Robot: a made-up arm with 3 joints. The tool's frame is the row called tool.
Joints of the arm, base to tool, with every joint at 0 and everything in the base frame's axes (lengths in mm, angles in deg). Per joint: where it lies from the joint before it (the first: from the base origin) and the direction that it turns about. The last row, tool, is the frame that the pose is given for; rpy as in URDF.
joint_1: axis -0.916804 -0.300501 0.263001 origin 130 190 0
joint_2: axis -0.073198 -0.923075 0.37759 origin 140 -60 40
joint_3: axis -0.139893 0.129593 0.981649 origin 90 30 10
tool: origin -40 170 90 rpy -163.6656 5.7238 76.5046
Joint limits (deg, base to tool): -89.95..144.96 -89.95..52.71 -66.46..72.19
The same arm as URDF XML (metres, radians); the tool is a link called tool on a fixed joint. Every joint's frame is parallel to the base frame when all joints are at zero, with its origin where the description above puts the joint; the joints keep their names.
<robot name="arm">
<joint name="joint_1" type="revolute"><parent link="base"/><child link="link1"/><origin xyz="0.13 0.19 0"/><axis xyz="-0.916804 -0.300501 0.263001"/><limit lower="-1.5699" upper="2.53"/></joint>
<joint name="joint_2" type="revolute"><parent link="link1"/><child link="link2"/><origin xyz="0.14 -0.06 0.04"/><axis xyz="-0.073198 -0.923075 0.37759"/><limit lower="-1.5699" upper="0.92"/></joint>
<joint name="joint_3" type="revolute"><parent link="link2"/><child link="link3"/><origin xyz="0.09 0.03 0.01"/><axis xyz="-0.139907 0.129606 0.981646"/><limit lower="-1.1599" upper="1.26"/></joint>
<joint name="tool_fixed" type="fixed"><parent link="link3"/><child link="tool"/><origin xyz="-0.04 0.17 0.09" rpy="-2.8565 0.0999 1.3353"/></joint>
<link name="base"/>
<link name="link1"/>
<link name="link2"/>
<link name="link3"/>
<link name="tool"/>
</robot>

